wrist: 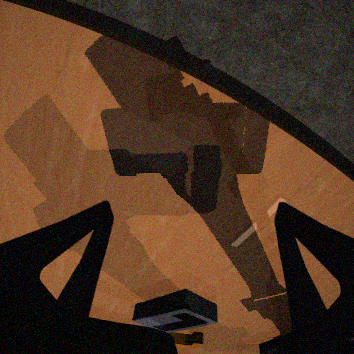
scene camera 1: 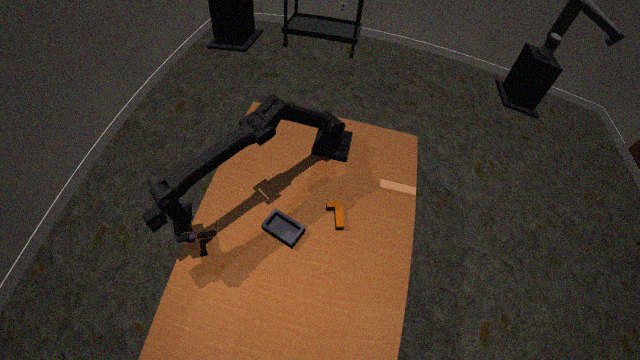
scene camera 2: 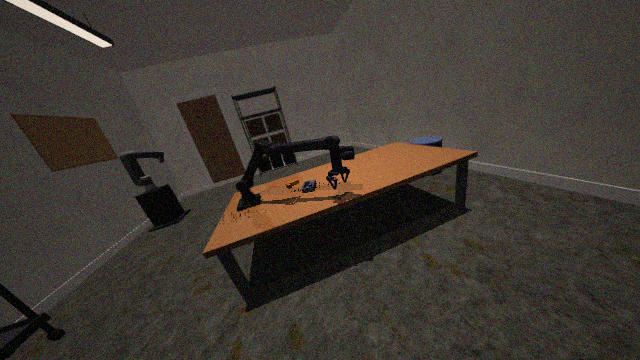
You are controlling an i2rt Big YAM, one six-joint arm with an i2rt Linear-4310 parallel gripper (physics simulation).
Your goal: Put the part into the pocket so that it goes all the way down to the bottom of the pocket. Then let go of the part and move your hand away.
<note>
My gripper is open and holds nothing. I also see a blue-grey pocket block.
</note>
